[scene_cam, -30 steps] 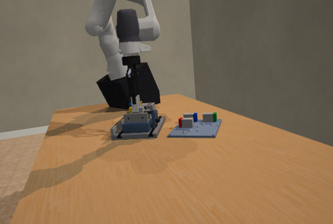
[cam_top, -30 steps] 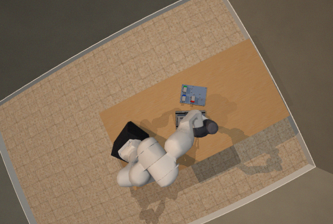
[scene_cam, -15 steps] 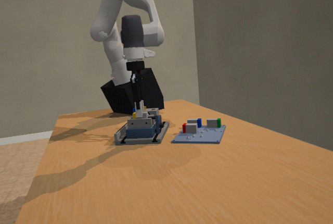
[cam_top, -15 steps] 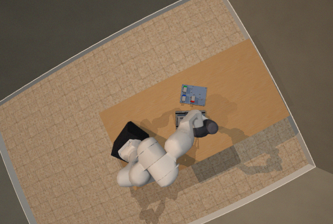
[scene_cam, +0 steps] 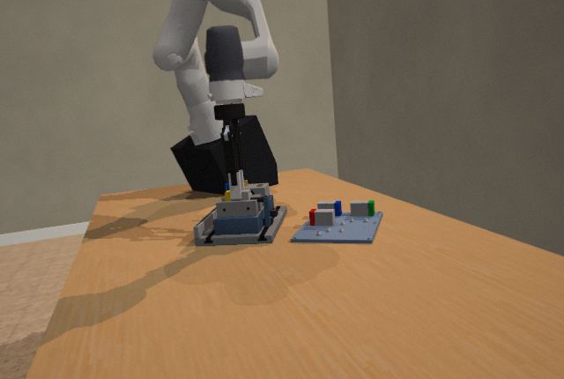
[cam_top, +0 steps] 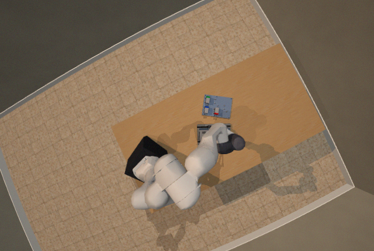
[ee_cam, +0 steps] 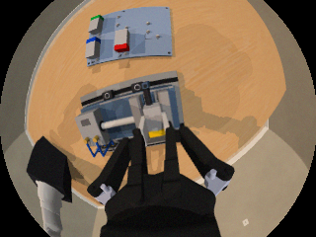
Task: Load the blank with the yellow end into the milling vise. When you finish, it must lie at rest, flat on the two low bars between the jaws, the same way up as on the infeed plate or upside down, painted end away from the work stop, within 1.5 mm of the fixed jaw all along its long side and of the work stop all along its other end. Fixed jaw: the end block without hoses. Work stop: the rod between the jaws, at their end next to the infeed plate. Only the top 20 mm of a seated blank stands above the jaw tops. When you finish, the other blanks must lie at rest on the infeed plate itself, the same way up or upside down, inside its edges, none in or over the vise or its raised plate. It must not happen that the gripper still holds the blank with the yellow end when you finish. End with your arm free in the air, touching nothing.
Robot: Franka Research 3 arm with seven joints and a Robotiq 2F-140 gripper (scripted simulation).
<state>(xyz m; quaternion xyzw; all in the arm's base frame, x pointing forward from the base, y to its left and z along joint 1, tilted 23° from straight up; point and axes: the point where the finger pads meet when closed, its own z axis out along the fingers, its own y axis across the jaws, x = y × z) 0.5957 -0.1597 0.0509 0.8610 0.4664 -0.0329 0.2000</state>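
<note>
Now: hand 40 mm above the yellow-ended blank. From my hand the other things lie so: infeed plate: 230 mm to the left, 130 mm below, 110 mm ahead; then red-ended blank: 200 mm to the left, 110 mm below, 80 mm ahead; then blue-ended blank: 260 mm to the left, 110 mm below, 20 mm ahead.
</note>
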